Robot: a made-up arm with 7 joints.
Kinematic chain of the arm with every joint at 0, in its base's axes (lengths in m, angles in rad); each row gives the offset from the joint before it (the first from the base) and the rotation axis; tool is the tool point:
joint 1: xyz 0 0 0.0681 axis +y
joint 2: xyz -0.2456 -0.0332 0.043 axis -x
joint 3: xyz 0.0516 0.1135 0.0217 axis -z
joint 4: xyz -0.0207 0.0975 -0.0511 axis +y
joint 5: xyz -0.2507 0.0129 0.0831 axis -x
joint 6: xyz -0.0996 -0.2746 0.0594 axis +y
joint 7: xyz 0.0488 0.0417 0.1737 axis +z
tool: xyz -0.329 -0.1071 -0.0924
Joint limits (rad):
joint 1: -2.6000..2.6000
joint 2: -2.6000..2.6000
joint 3: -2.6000..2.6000
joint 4: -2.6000..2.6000
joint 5: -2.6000..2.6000
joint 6: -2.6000..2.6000
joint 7: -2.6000..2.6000
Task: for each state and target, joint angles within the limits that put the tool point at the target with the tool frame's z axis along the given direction. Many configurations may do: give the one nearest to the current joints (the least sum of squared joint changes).
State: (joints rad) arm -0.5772 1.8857 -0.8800 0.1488 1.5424 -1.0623 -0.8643
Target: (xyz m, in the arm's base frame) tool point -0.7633 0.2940 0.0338 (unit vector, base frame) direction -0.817 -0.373 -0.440
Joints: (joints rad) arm -0.3795 1.8611 -0.9893 0.1552 1.9712 -0.2814 -0.5970
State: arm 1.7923 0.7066 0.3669 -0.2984 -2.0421 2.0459 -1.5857
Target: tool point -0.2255 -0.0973 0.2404 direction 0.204 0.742 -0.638
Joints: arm 1.3589 1.0105 0.5452 -0.4710 -2.1461 2.4307 -0.6313
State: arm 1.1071 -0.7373 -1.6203 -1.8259 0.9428 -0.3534 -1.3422
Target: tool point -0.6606 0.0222 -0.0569 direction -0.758 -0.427 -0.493
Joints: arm 0.4727 0.4337 -2.2099 -2.4416 0.6343 -0.8388 -1.4278
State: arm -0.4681 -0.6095 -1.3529 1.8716 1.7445 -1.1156 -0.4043
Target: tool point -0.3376 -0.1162 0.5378 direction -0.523 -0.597 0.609
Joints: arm -0.5000 -0.8262 -1.3533 1.7189 1.6310 -1.3688 -0.7116
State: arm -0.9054 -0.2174 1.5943 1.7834 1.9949 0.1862 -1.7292
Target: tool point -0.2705 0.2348 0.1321 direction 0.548 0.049 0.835
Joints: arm -1.4263 0.1370 1.6593 1.3814 1.8543 0.3781 -1.7618
